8 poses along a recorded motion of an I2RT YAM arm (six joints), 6.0 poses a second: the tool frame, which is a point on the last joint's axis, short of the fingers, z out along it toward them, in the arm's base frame.
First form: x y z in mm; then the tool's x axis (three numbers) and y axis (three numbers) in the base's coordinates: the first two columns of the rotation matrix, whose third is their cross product.
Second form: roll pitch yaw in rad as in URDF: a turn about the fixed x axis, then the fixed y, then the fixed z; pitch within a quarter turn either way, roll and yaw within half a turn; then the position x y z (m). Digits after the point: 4 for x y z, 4 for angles.
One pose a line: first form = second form
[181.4 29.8 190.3 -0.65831 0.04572 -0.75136 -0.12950 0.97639 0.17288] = [2.8765 0.8501 3.0723 0.1814 0.0298 0.1903]
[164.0 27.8 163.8 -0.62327 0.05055 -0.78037 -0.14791 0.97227 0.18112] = [2.8477 0.8953 3.0607 0.1640 0.0278 0.1638]
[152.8 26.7 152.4 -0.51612 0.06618 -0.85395 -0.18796 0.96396 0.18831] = [2.7713 1.0235 3.0141 0.1528 0.0267 0.1524]
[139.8 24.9 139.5 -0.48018 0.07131 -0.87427 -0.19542 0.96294 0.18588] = [2.7487 1.0639 2.9942 0.1398 0.0249 0.1395]
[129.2 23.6 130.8 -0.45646 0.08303 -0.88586 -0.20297 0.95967 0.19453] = [2.7089 1.0883 2.9617 0.1292 0.0236 0.1308]
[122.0 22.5 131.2 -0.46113 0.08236 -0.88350 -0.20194 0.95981 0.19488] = [2.7125 1.0833 2.9649 0.1220 0.0225 0.1312]
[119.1 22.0 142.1 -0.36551 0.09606 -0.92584 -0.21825 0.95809 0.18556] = [2.6283 1.1832 2.8846 0.1191 0.0220 0.1421]
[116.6 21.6 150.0 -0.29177 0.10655 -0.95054 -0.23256 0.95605 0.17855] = [2.5292 1.2550 2.7915 0.1166 0.0216 0.1500]
